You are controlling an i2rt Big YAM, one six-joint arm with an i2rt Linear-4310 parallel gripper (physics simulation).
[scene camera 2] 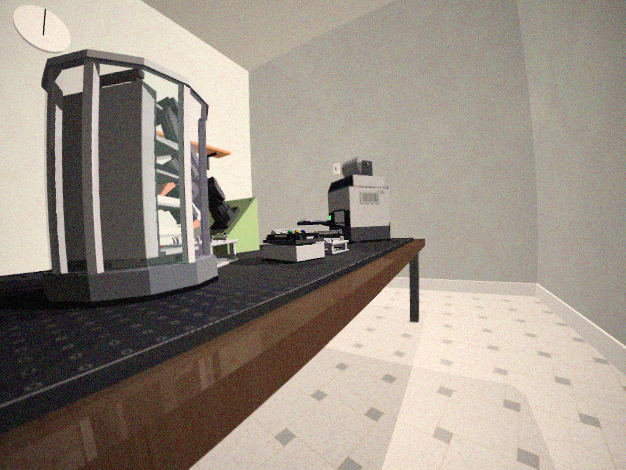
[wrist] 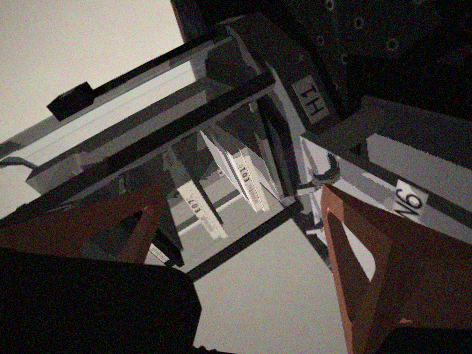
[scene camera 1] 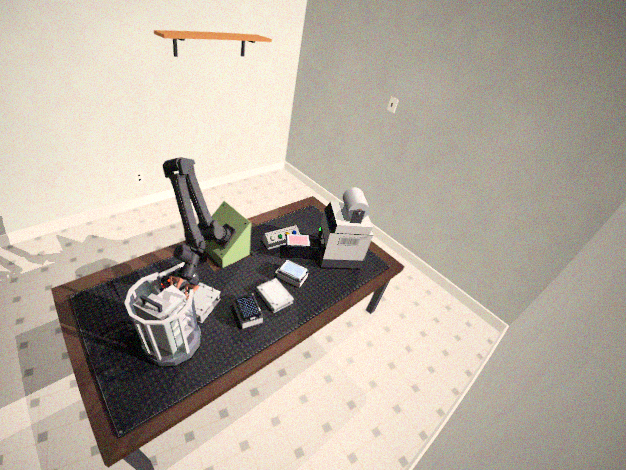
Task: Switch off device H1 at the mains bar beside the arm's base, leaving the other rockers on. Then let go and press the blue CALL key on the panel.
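Places are measured from the arm's base along level axes (x ahead, y left, z up), in centimetres.
Pixels of known places: gripper, fingertip midpoint: (scene camera 2: pixel 164 221) (wrist: pixel 237 192); arm's base, link origin: (scene camera 2: pixel 226 219) (scene camera 1: pixel 225 236).
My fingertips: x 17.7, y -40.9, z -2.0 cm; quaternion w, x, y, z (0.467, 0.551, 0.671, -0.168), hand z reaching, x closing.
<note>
Ahead of a thing's pixels: the offset from my fingertips to its top centre. "*": to the spot under its first point.
My gripper (scene camera 1: pixel 177 284) (wrist: pixel 237 192) is open and empty, its orange fingers low between the arm and the round glass-walled cabinet {* dx +18.9, dy -19.3, dz -4.2 cm} (scene camera 1: pixel 166 356) (scene camera 2: pixel 121 283). In the wrist view an H1 label {* dx +0.7, dy -4.0, dz -8.7 cm} (wrist: pixel 308 100) shows on the cabinet's dark base, beyond the fingertips. The mains bar and its rockers cannot be made out in these views; the gripper and cabinet cover that area in scene camera 1. The panel {dx -4.9, dy +73.7, dz -3.0 cm} (scene camera 1: pixel 273 244) stands towards the back right, with its blue CALL key {dx -0.5, dy +80.2, dz -3.9 cm} (scene camera 1: pixel 294 233) (scene camera 2: pixel 303 231) at the right end of the row, far from the gripper.
A white N6 nest {dx +3.1, dy +8.5, dz -3.8 cm} (scene camera 1: pixel 211 304) (wrist: pixel 450 155) stands close beside the cabinet. Labelled plates {dx +9.2, dy -9.7, dz +3.5 cm} (wrist: pixel 200 207) show inside the cabinet. The green wedge mount (scene camera 1: pixel 241 245) (scene camera 2: pixel 247 227) is behind. Several low devices stand mid-table, and a tall white instrument {dx +27.7, dy +90.4, dz +34.2 cm} (scene camera 1: pixel 346 247) (scene camera 2: pixel 369 212) at the right.
</note>
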